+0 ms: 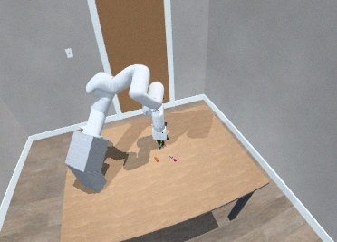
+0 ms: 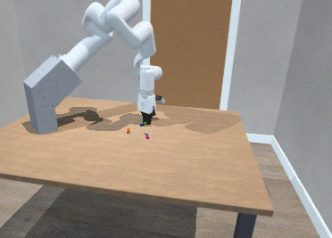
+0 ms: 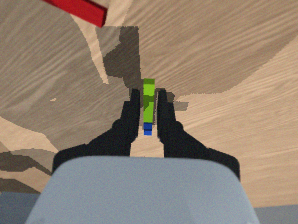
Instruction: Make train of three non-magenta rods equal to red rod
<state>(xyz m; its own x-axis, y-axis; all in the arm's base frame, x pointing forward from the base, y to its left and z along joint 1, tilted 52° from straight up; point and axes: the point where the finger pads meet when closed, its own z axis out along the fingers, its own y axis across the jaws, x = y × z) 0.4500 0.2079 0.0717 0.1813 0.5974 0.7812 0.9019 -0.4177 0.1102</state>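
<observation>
My hand is 20 mm above the lime rod. The rest, counted from my hand: orange rod: 140 mm to the right, 20 mm below, 20 mm behind; then grey rod: 120 mm to the right, 70 mm ahead, 20 mm below; then red rod: 100 mm to the left, 50 mm behind, 20 mm below.
</observation>
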